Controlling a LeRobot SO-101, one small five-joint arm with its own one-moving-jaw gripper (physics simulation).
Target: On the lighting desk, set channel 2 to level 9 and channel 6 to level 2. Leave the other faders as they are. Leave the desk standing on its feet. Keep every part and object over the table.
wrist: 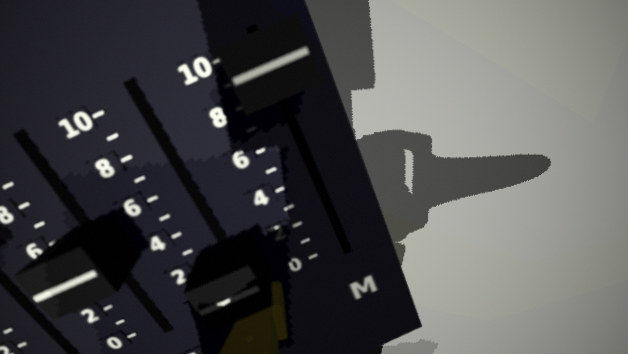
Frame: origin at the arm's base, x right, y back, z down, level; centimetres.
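Seen in the pictures: hand, tool point: [283, 302].
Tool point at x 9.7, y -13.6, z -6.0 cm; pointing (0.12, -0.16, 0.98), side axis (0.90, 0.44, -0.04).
Note:
A point is followed by its place in that frame.
The dark lighting desk [390, 315] @(z -5.5, x 11.4, y -11.1 cm) fills the left and middle of the wrist view, turned at a slant. The channel 6 fader cap [220, 287] @(z -6.8, x 9.3, y -15.2 cm) is in the lower middle, near the low end of its slot [177, 162] @(z -5.5, x 9.7, y -17.2 cm). Its white line is partly shaded, and I cannot read its exact level. My gripper [260, 322] shows one yellow-brown jaw at the bottom edge, close to the lower right side of that cap; contact cannot be told. The other jaw is out of the picture, so the gripper is fully open, with nothing held. Channel 2 does not show in this view.
The master fader cap [275, 82] @(z -6.8, x 12.1, y -17.5 cm) stands near the top of its scale, above the letter M [363, 286] @(z -5.5, x 11.2, y -12.4 cm). The neighbouring channel 5 cap [65, 285] @(z -6.8, x 7.4, y -16.8 cm) is at the lower left. The pale table [550, 250] @(z 0.0, x 19.6, y -2.9 cm) lies to the right, with the arm's shadow [465, 175] @(z 0.0, x 17.0, y -9.6 cm) on it.

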